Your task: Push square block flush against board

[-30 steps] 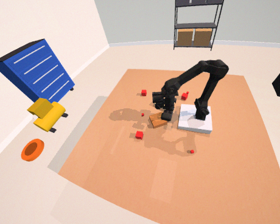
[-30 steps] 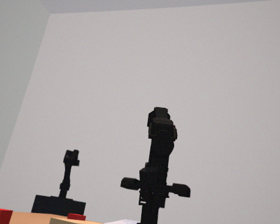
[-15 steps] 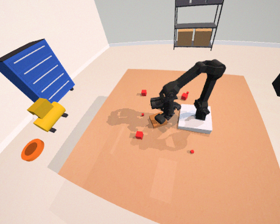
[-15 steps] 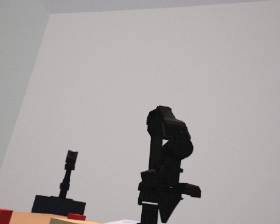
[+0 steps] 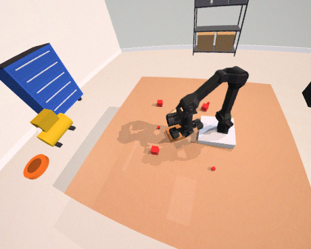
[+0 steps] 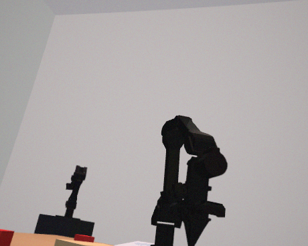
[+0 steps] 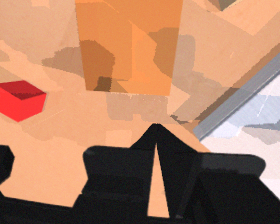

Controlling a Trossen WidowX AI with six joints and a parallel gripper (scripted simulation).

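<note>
Right now the square block is 80 mm ahead of my gripper tip, 40 mm below it and 30 mm to the right of it. From my gripper tip the other things lie so: board: 210 mm to the right, 90 mm ahead, 40 mm below.
</note>
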